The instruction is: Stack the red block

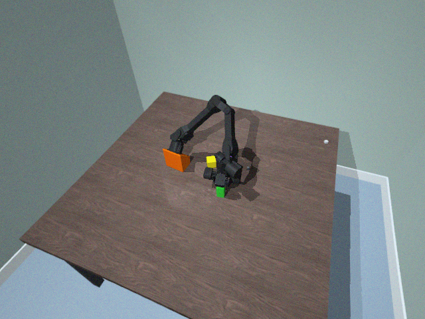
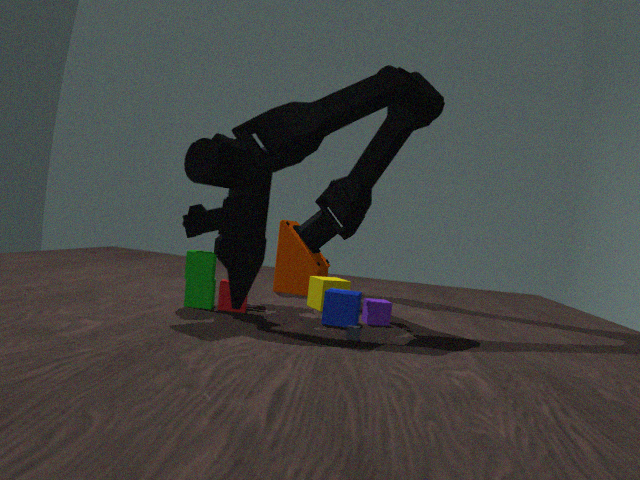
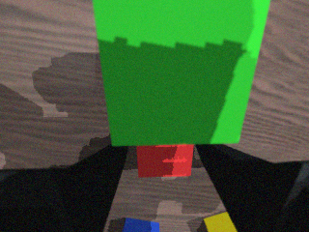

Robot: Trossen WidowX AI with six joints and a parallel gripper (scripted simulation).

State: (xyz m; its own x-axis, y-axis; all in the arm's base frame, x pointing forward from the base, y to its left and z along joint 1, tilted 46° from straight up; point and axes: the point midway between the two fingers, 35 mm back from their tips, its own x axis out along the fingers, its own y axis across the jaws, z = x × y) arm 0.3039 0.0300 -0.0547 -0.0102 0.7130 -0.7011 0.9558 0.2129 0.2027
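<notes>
Now: the blue block 14 cm to the left of my gripper tip, 2 cm above it and 1 cm behind it. Also, from my gripper tip: yellow block (12 cm behind, 10 cm to the left, 2 cm above); then tiny grey cube (17 cm to the left, 8 cm ahead); then red block (1 cm to the right, 1 cm above).
</notes>
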